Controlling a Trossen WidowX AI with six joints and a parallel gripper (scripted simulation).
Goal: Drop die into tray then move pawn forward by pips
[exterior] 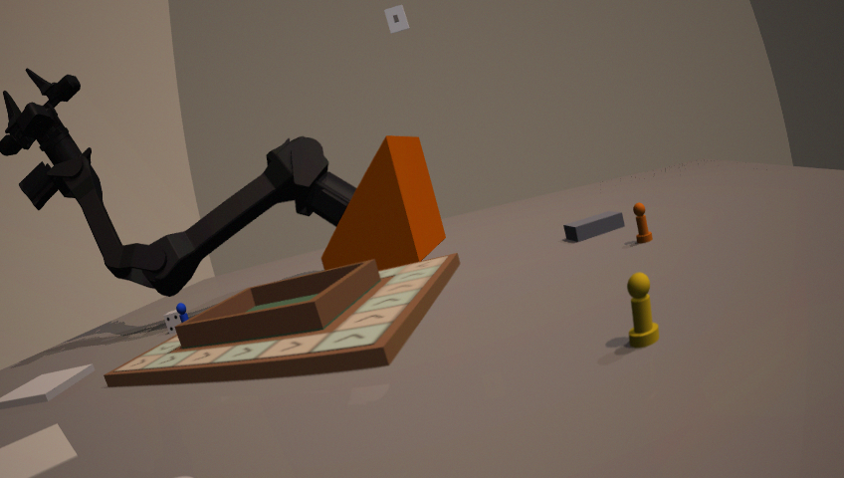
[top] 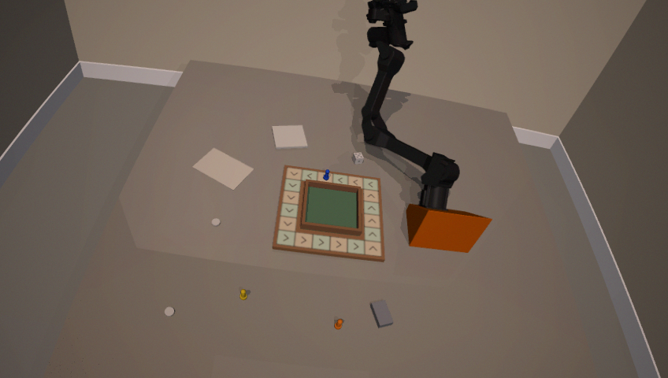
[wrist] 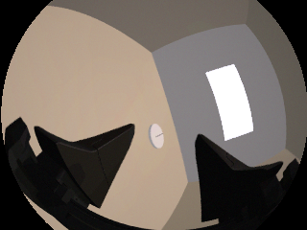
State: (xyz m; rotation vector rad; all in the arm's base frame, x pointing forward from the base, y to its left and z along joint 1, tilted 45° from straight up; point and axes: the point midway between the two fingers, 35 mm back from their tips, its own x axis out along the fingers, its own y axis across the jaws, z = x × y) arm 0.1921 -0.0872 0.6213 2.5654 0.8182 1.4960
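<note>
My gripper tip is 47 cm above the white die, 29 cm to the right of it and 1 cm past it. The rest, counted from my gripper tip: blue pawn 46 cm below, 40 cm to the left, 9 cm ahead; then green tray floor 51 cm to the left, 48 cm below, 7 cm ahead; then grey block 80 cm to the left, 48 cm below, 7 cm behind.
</note>
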